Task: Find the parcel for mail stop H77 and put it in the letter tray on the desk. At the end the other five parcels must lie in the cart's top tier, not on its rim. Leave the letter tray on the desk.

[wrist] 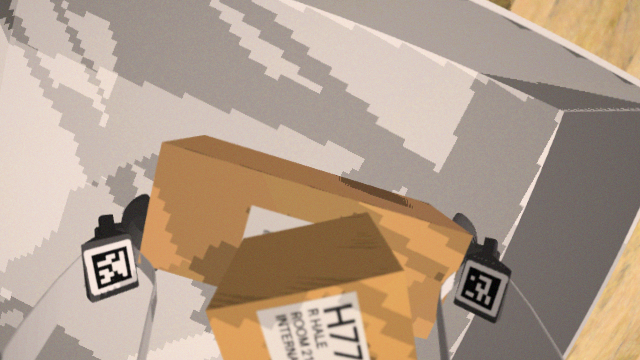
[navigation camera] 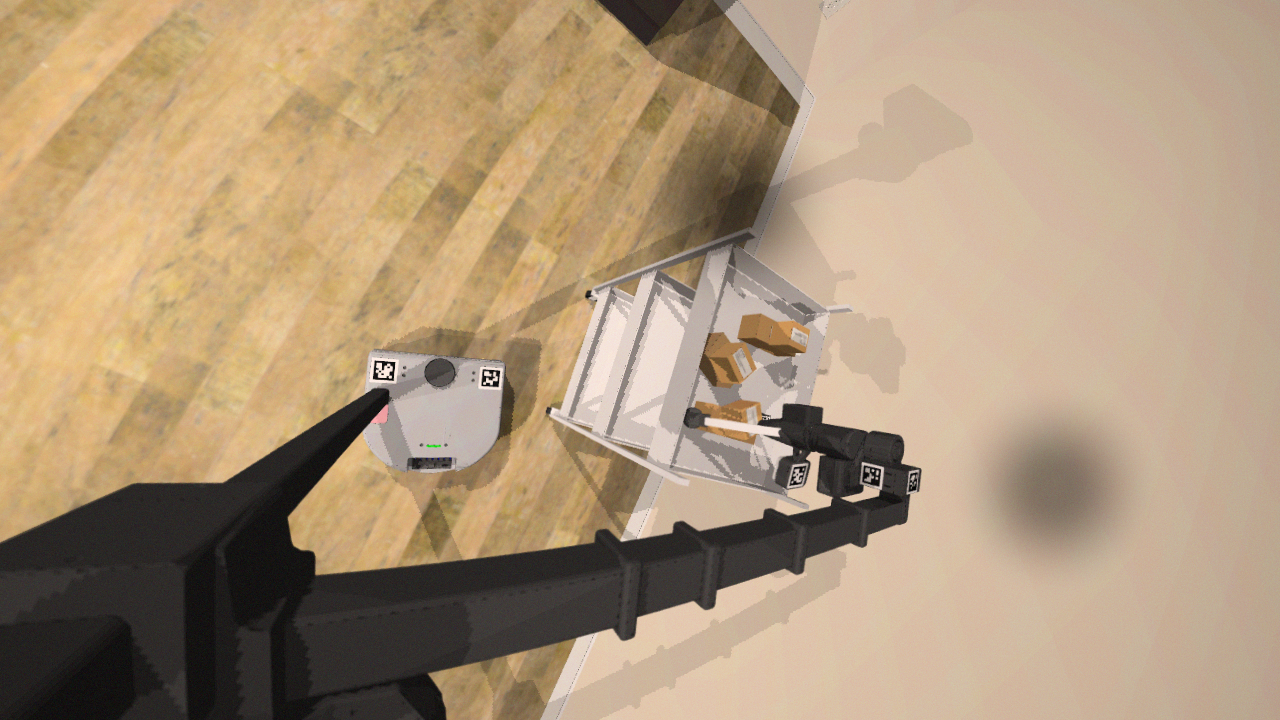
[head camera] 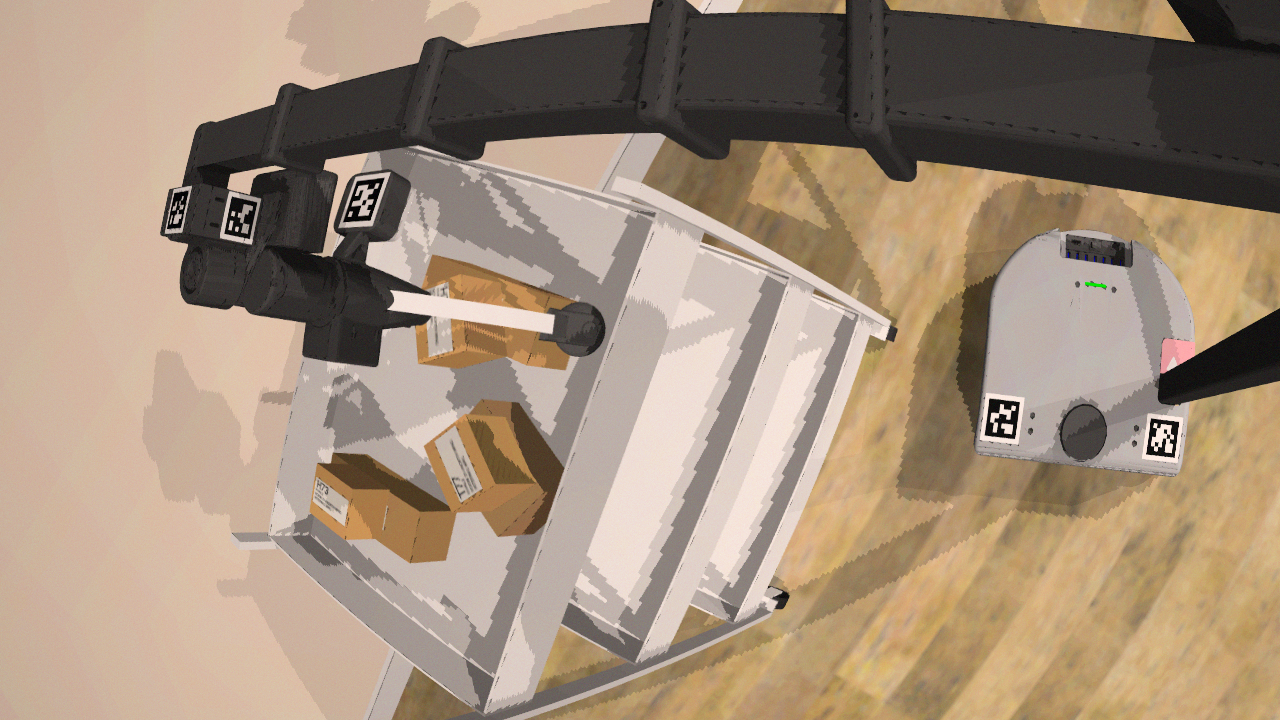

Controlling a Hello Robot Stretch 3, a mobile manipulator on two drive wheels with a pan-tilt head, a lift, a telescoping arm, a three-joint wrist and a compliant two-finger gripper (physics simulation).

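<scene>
My gripper is shut on a wide brown parcel. Its fingertips are at the parcel's two ends; its own label is mostly covered. The H77 parcel sits against it on the palm side, its label partly readable in the wrist view. Both are over the cart's top tier; their height above it is unclear. In that tier lie the H73 parcel, a parcel touching it, and two touching parcels beside them. The desk and letter tray do not show.
The cart's two lower tiers face my base. My long arm reaches past the cart's side toward the pale wall. A dark object stands at the navigation view's top edge.
</scene>
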